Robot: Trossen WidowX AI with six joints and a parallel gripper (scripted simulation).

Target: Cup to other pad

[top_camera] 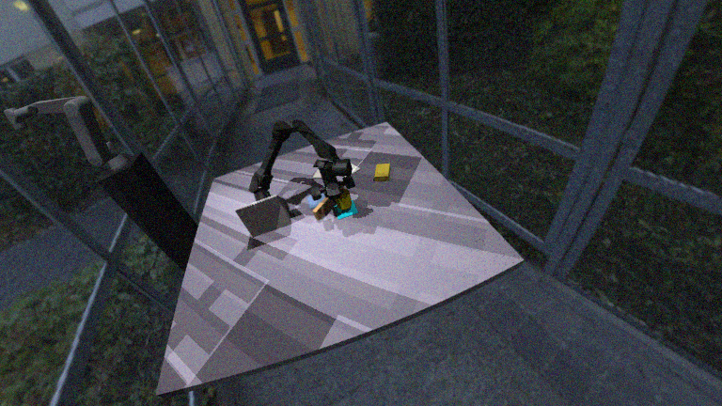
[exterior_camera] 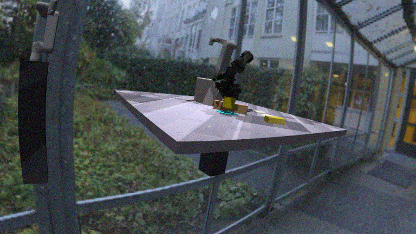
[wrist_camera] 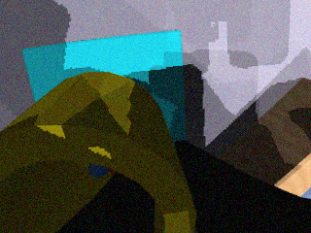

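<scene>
Right now my gripper tip is 70 mm above the cyan pad and 30 mm short of it. Also, from my gripper tip: olive-yellow cup (20 mm ahead); light blue pad (140 mm to the left, 70 mm below, 70 mm behind); wooden bar (70 mm to the left, 40 mm below, 20 mm behind).
</scene>
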